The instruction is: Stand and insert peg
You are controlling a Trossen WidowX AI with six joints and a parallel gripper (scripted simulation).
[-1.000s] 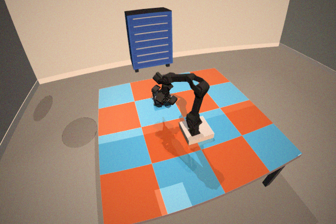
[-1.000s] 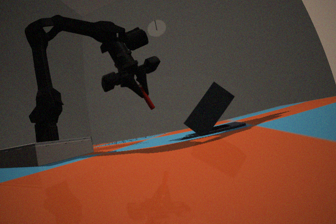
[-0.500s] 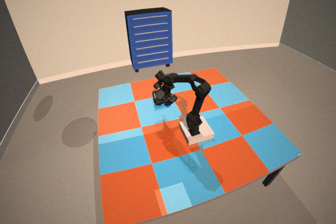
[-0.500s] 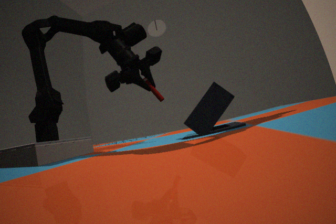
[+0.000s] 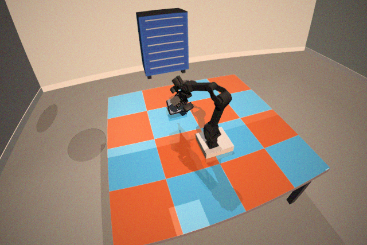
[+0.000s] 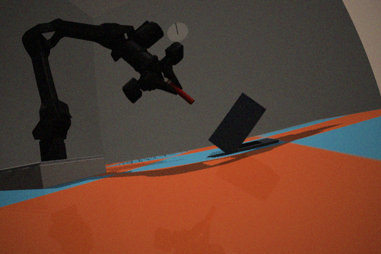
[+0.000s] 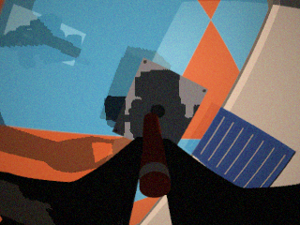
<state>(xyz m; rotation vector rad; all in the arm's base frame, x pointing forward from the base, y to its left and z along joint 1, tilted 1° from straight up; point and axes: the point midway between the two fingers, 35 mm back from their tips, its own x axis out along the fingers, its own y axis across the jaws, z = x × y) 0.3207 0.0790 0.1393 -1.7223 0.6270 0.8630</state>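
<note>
Right now my gripper tip is 11 cm short of the sloped panel, 1 cm to the left of it and 11 cm above it. From my gripper tip the other things lie so: red peg (1 cm behind, 1 cm above); then flat panel foot (13 cm ahead, 1 cm to the right, 16 cm below).
</note>
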